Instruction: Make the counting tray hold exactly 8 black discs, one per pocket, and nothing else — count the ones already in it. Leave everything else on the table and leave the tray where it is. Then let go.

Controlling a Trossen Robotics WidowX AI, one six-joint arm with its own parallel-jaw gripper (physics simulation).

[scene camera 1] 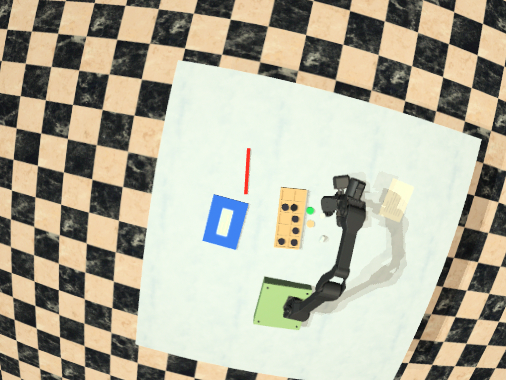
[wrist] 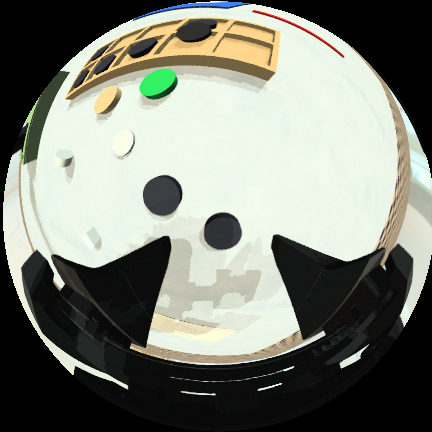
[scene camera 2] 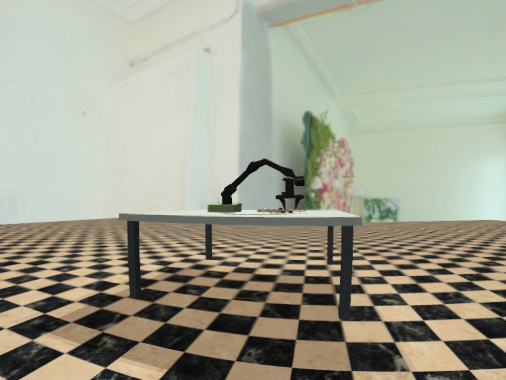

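The tan counting tray has two columns of pockets. Several black discs sit in it, and empty pockets show, two of them at its far end from the green base. Two loose black discs lie flat on the table in the wrist view, one farther out and one nearer the fingers. My gripper is open and empty, pointing down a little above the table. The nearer disc shows in line with the gap between the fingertips, not held. The arm hides both loose discs in scene camera 1.
A green disc and a tan disc lie beside the tray. A white disc, grey cylinder and pale block lie nearby. A blue frame, red strip and cream paper are farther off.
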